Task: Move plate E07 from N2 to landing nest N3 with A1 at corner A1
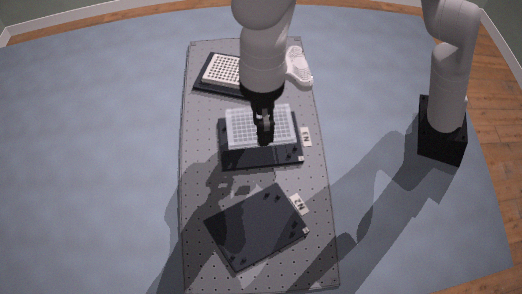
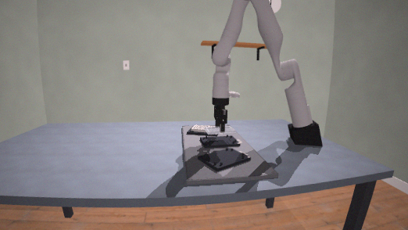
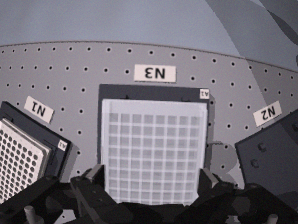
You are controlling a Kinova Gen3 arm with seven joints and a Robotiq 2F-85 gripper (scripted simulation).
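My gripper is now 70 mm above the landing nest N3. From my hand the other things lie so: A1 corner tag (90 mm behind, 30 mm to the left, 60 mm below); plate (10 mm below); N3 label (90 mm behind, 20 mm to the right, 70 mm below).
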